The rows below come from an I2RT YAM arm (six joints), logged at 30 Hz.
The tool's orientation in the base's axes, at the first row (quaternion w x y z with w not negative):
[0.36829, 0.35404, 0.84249, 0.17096]
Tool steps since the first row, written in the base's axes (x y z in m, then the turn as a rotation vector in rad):
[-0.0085, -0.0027, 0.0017, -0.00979, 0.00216, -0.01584]
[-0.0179, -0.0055, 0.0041, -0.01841, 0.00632, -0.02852]
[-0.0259, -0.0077, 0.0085, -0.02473, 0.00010, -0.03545]
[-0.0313, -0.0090, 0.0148, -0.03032, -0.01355, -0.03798]
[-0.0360, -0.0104, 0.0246, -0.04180, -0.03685, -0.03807]
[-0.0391, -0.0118, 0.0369, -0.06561, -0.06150, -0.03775]
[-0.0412, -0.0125, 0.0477, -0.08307, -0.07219, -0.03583]
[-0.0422, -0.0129, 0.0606, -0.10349, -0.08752, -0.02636]
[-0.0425, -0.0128, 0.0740, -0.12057, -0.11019, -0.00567]
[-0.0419, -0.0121, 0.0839, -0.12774, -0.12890, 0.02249]
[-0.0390, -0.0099, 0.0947, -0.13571, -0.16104, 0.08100]
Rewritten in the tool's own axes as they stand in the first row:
[0.0013, -0.0049, -0.0075, 0.01415, -0.01181, 0.00342]
[0.0025, -0.0100, -0.0162, 0.02761, -0.01995, 0.00564]
[0.0026, -0.0128, -0.0251, 0.02960, -0.03103, 0.00542]
[0.0011, -0.0128, -0.0334, 0.02368, -0.04448, 0.00260]
[-0.0026, -0.0106, -0.0435, 0.01237, -0.06602, -0.00649]
[-0.0083, -0.0063, -0.0541, 0.00579, -0.09408, -0.02503]
[-0.0132, -0.0018, -0.0629, 0.00545, -0.10863, -0.03956]
[-0.0194, 0.0045, -0.0723, -0.00059, -0.12364, -0.06147]
[-0.0259, 0.0118, -0.0815, -0.01914, -0.13598, -0.08862]
[-0.0306, 0.0180, -0.0876, -0.04330, -0.13683, -0.11333]
[-0.0358, 0.0268, -0.0927, -0.09193, -0.13067, -0.15933]

